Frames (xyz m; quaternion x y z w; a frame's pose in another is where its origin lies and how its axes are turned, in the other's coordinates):
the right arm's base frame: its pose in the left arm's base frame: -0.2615 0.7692 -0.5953 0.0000 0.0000 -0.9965 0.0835
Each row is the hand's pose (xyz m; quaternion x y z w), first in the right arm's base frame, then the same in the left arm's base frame.
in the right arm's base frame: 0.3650 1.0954 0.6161 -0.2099 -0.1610 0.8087 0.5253
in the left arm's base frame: -0.4391 -0.3717 0.0208 -0.1780 0.1957 -0.4560 0.8498
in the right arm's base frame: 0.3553 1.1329 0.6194 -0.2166 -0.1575 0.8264 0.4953
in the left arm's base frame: -0.4233 -0.4070 0.0241 -0.1750 0.2027 -0.4246 0.8649
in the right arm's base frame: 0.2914 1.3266 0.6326 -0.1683 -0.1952 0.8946 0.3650
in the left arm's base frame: -0.3281 -0.5874 0.0373 -0.2086 0.1514 -0.2890 0.9220
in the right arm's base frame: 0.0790 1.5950 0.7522 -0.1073 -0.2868 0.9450 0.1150
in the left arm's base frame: -0.0740 -0.8167 0.1569 -0.2948 0.0830 -0.0357 0.9513
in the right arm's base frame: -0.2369 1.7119 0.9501 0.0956 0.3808 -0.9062 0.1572
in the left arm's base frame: 0.2570 -0.8794 0.3548 -0.3874 0.0635 0.2323 0.8899
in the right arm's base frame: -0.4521 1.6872 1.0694 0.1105 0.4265 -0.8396 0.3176
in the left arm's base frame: 0.4651 -0.8192 0.4741 -0.4343 0.0745 0.3866 0.8102
